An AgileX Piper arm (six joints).
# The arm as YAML. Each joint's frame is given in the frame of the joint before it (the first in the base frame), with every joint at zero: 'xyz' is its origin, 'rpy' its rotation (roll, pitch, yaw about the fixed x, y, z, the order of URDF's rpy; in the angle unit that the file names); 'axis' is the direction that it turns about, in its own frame. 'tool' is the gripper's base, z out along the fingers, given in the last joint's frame.
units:
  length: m
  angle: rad
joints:
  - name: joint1
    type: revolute
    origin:
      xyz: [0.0, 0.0, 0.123]
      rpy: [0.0, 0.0, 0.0]
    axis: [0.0, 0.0, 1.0]
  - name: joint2
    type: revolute
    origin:
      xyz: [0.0, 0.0, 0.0]
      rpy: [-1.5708, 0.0, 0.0]
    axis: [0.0, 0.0, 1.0]
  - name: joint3
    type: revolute
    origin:
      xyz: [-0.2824, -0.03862, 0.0]
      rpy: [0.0, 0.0, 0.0]
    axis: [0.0, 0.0, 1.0]
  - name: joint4
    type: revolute
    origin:
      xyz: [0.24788, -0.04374, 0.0]
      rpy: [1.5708, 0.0, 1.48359]
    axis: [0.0, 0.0, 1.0]
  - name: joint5
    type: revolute
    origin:
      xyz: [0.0, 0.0, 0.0]
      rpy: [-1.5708, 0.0, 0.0]
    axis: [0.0, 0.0, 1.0]
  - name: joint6
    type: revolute
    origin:
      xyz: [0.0, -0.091, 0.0]
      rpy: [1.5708, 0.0, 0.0]
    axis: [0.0, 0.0, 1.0]
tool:
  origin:
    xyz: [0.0, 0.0, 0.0]
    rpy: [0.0, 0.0, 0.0]
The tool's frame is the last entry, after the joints.
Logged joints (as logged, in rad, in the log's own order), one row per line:
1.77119 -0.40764 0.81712 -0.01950 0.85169 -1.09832
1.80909 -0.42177 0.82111 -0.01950 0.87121 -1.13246
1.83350 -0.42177 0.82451 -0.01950 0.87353 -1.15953
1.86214 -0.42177 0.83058 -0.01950 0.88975 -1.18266
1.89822 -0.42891 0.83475 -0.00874 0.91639 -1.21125
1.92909 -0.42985 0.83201 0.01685 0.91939 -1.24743
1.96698 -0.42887 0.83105 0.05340 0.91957 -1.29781
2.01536 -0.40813 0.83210 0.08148 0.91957 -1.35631
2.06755 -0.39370 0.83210 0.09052 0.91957 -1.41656
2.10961 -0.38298 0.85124 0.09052 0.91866 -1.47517
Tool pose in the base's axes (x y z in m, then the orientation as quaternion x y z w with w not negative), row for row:
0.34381 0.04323 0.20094 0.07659 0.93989 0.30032 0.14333
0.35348 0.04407 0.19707 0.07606 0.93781 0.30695 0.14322
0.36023 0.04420 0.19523 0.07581 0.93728 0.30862 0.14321
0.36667 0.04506 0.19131 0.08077 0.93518 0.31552 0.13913
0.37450 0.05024 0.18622 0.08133 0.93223 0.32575 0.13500
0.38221 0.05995 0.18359 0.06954 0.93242 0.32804 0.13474
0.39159 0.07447 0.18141 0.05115 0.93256 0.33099 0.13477
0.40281 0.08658 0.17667 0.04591 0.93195 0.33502 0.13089
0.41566 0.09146 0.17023 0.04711 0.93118 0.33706 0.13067
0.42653 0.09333 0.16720 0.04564 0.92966 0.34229 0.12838
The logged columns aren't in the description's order. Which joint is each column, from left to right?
Columns, left to right: joint2, joint6, joint5, joint1, joint4, joint3.
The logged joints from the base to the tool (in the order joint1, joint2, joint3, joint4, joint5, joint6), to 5 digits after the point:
-0.01950 1.77119 -1.09832 0.85169 0.81712 -0.40764
-0.01950 1.80909 -1.13246 0.87121 0.82111 -0.42177
-0.01950 1.83350 -1.15953 0.87353 0.82451 -0.42177
-0.01950 1.86214 -1.18266 0.88975 0.83058 -0.42177
-0.00874 1.89822 -1.21125 0.91639 0.83475 -0.42891
0.01685 1.92909 -1.24743 0.91939 0.83201 -0.42985
0.05340 1.96698 -1.29781 0.91957 0.83105 -0.42887
0.08148 2.01536 -1.35631 0.91957 0.83210 -0.40813
0.09052 2.06755 -1.41656 0.91957 0.83210 -0.39370
0.09052 2.10961 -1.47517 0.91866 0.85124 -0.38298

